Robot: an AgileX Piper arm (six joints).
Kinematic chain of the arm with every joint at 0, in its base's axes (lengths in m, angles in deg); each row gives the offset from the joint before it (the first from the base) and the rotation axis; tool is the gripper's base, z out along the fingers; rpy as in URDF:
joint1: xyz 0 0 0.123 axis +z
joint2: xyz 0 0 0 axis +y
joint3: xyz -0.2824 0 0.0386 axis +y
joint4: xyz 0.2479 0 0.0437 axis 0.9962 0 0.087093
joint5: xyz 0 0 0 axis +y
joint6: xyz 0.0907 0 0.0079 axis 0.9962 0 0.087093
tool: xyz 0 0 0 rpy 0 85 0
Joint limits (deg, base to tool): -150..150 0..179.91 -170..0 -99.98..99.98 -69.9..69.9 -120..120
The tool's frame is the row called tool.
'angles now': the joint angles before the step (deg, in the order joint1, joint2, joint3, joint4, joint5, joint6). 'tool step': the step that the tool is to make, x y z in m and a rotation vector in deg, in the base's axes. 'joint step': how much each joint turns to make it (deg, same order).
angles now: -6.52 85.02 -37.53 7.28 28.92 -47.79
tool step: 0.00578 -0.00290 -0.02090 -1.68 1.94 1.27
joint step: 0.00 4.80 0.49 -2.36 -3.57 0.14
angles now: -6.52 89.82 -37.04 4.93 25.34 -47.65
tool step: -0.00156 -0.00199 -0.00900 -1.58 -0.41 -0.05
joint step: 0.05 1.20 1.46 -3.27 -3.30 2.56
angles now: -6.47 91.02 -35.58 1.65 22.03 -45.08
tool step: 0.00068 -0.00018 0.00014 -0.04 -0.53 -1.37
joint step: 0.14 0.00 0.04 -1.17 -0.59 2.52
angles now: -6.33 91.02 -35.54 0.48 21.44 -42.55
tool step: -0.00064 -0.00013 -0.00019 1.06 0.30 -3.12
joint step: -0.06 0.00 0.00 0.07 0.41 3.16
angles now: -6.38 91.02 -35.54 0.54 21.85 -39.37
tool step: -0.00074 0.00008 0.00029 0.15 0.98 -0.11
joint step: 0.00 0.00 -0.24 -0.01 1.23 0.13
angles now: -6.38 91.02 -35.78 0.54 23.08 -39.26
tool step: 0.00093 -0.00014 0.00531 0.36 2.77 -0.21
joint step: -0.01 -0.19 -1.82 -0.10 4.80 0.32
